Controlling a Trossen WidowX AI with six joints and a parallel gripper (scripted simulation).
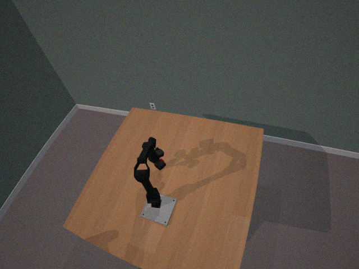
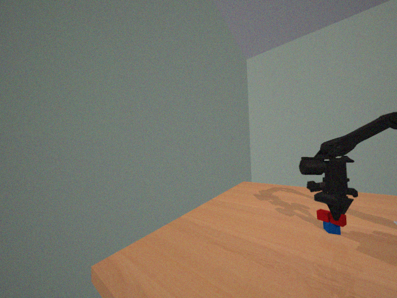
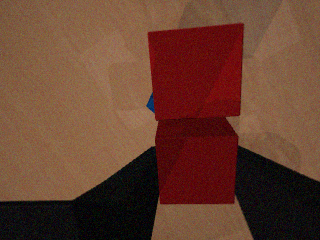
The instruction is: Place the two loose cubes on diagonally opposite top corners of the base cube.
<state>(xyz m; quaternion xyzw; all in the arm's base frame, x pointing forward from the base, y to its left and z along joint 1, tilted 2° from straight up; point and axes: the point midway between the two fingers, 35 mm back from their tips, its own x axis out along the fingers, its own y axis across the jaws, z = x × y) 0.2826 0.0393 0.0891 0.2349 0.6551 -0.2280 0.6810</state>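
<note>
Right now the red cube is 3 cm ahead of my gripper tip and 2 cm to the right of it. Also, from my gripper tip: blue base cube: 2 cm ahead, 1 cm to the right, 4 cm below.
</note>
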